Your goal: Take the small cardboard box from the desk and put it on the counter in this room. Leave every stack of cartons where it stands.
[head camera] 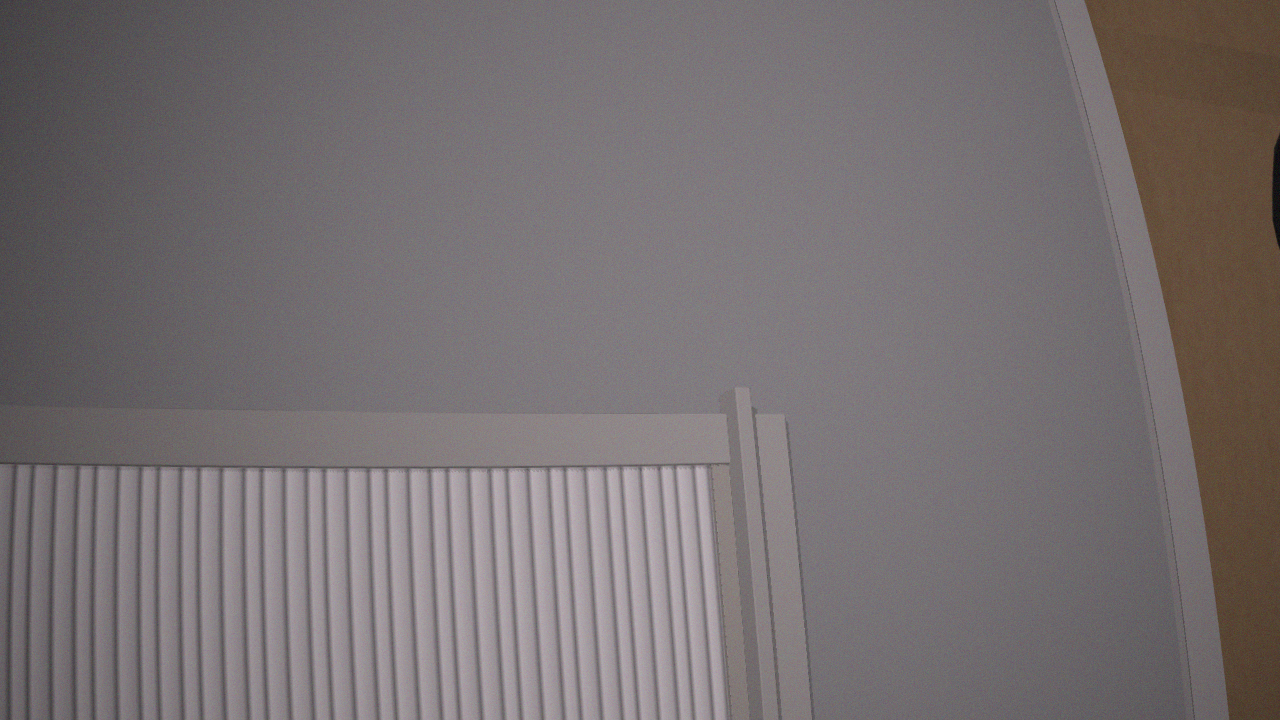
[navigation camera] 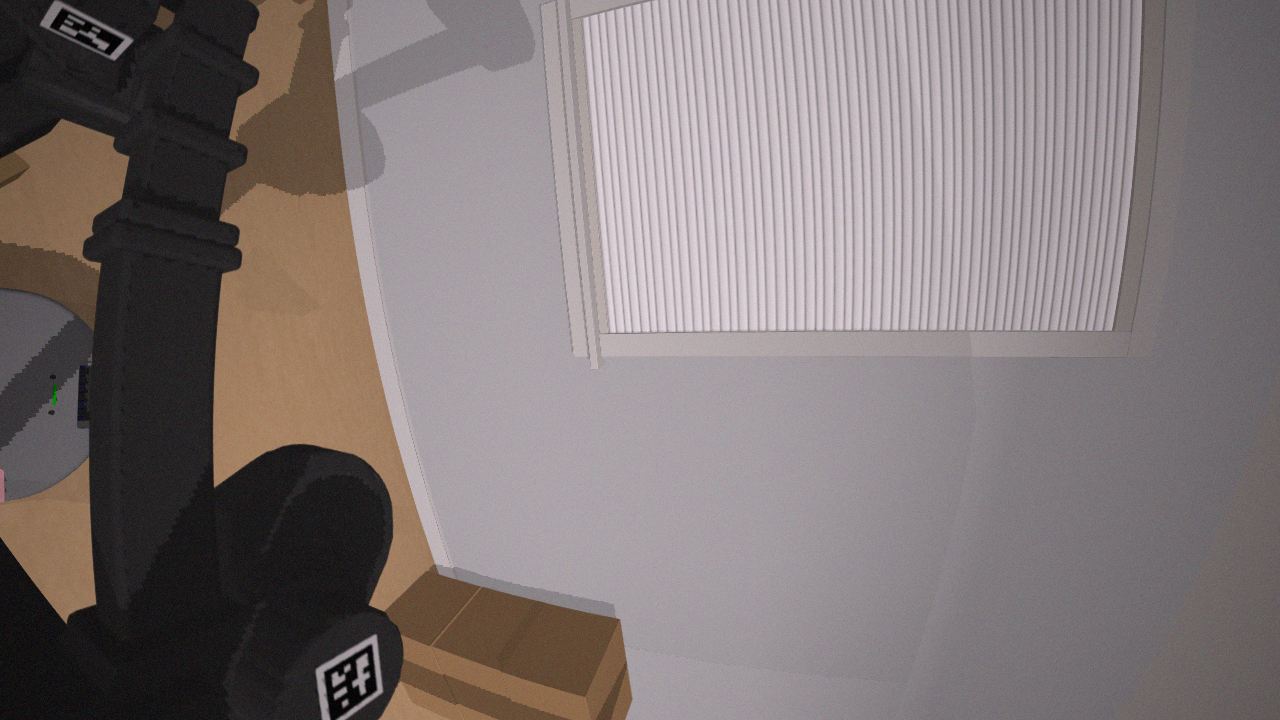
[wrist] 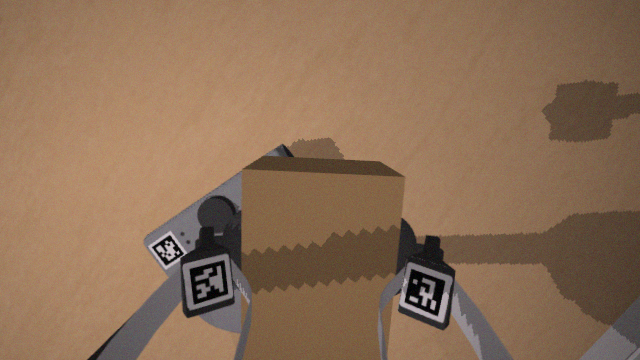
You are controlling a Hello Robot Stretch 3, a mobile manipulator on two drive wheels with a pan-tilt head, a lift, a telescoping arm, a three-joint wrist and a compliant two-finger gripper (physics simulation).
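Frame: origin at the robot's base, x right, y back, z down, level; metres.
Seen in the pictures: gripper, fingertip midpoint: (wrist: 319, 238); robot's base, origin of the base link: (wrist: 239, 198).
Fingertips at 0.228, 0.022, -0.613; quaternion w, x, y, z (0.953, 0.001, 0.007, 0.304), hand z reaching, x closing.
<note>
Offsets run from my fingertips to a thing's top centre, as dx, dy, dz. Level surfaces: height alone.
The small cardboard box {-0.001, +0.001, -0.055} (wrist: 320, 210) is held between the two fingertips of my gripper (wrist: 319, 238) in the wrist view. The gripper is shut on it, with a dark pad against each side of the box. The box is off the floor, above the robot's own grey base (wrist: 210, 200), part of which shows behind it. The lower part of the box runs out of the frame. A stack of cartons {-1.199, +1.150, -0.198} (navigation camera: 537, 635) stands by the wall at the bottom of the navigation view. Neither the desk nor the counter can be made out in these views.
A grey wall (head camera: 537, 223) (navigation camera: 760, 501) with a window with pleated white blinds (head camera: 358, 582) (navigation camera: 850, 179) fills much of the head and navigation views. The brown floor {dz +0.612} (head camera: 1208, 313) (navigation camera: 286, 358) (wrist: 125, 75) meets it at a pale skirting board. My black arm (navigation camera: 156, 358) crosses the left of the navigation view.
</note>
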